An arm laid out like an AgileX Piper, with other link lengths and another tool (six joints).
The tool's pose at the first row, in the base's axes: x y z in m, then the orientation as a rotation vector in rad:
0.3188, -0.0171, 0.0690, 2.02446, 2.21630, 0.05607
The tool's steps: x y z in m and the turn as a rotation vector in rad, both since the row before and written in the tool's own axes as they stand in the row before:
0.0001, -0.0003, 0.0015, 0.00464, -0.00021, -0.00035
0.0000, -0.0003, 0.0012, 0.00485, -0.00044, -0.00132
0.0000, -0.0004, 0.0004, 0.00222, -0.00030, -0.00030
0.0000, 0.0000, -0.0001, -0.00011, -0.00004, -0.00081
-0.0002, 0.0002, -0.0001, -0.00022, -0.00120, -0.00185
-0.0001, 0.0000, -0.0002, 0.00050, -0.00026, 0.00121
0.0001, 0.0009, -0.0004, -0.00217, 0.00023, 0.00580
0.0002, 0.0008, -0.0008, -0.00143, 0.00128, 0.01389
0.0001, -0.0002, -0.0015, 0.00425, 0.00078, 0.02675
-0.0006, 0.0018, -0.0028, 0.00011, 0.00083, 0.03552
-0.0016, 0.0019, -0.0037, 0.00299, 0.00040, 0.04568
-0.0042, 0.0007, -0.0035, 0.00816, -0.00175, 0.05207
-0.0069, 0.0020, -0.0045, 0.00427, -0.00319, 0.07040
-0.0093, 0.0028, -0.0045, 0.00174, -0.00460, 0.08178
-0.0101, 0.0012, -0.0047, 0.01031, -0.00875, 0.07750
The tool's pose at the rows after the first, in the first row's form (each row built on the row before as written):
0.3187, -0.0171, 0.0675, 2.02635, 2.21872, 0.05072
0.3186, -0.0172, 0.0663, 2.02716, 2.22207, 0.04480
0.3183, -0.0173, 0.0659, 2.02783, 2.22324, 0.04202
0.3183, -0.0173, 0.0660, 2.02685, 2.22398, 0.04202
0.3185, -0.0175, 0.0661, 2.02415, 2.22502, 0.04085
0.3185, -0.0176, 0.0663, 2.02565, 2.22389, 0.04015
0.3193, -0.0174, 0.0668, 2.03113, 2.21718, 0.04336
0.3200, -0.0171, 0.0677, 2.04642, 2.20324, 0.04765
0.3196, -0.0169, 0.0692, 2.07853, 2.17839, 0.04652
0.3211, -0.0172, 0.0722, 2.11767, 2.14202, 0.05076
0.3226, -0.0185, 0.0762, 2.16839, 2.09521, 0.05246
0.3227, -0.0225, 0.0800, 2.22674, 2.04151, 0.04702
0.3236, -0.0292, 0.0851, 2.29916, 1.96296, 0.04551
0.3244, -0.0385, 0.0904, 2.37750, 1.86677, 0.04578
0.3227, -0.0482, 0.0957, 2.45204, 1.77480, 0.03271

